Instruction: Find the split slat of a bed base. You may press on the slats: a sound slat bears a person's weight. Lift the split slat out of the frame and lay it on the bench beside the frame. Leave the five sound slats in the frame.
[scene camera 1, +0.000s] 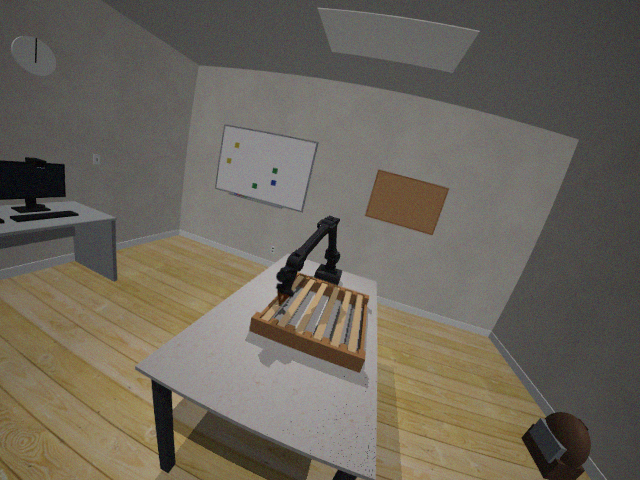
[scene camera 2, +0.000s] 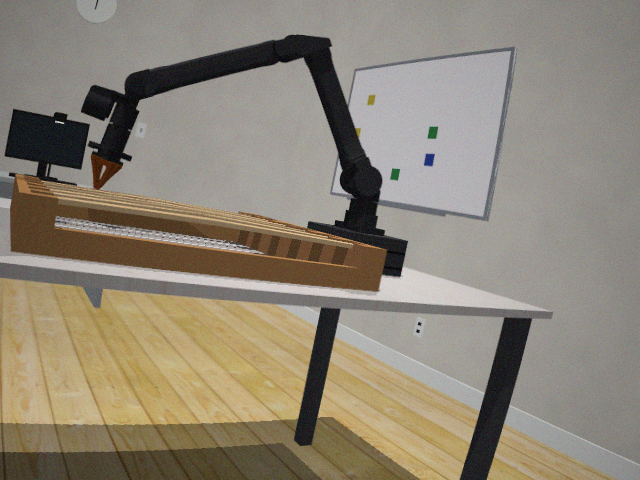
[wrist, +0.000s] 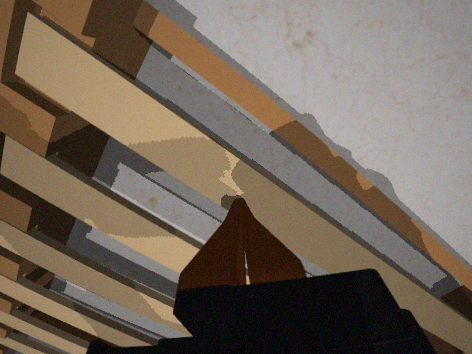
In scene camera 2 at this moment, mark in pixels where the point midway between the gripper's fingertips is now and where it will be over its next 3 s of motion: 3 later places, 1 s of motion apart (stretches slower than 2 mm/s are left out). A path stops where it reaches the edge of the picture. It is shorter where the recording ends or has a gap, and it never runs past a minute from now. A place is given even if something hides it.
My gripper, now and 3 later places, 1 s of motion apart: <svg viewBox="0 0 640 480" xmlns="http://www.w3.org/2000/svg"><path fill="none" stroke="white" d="M96 189L105 167L92 169L77 174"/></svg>
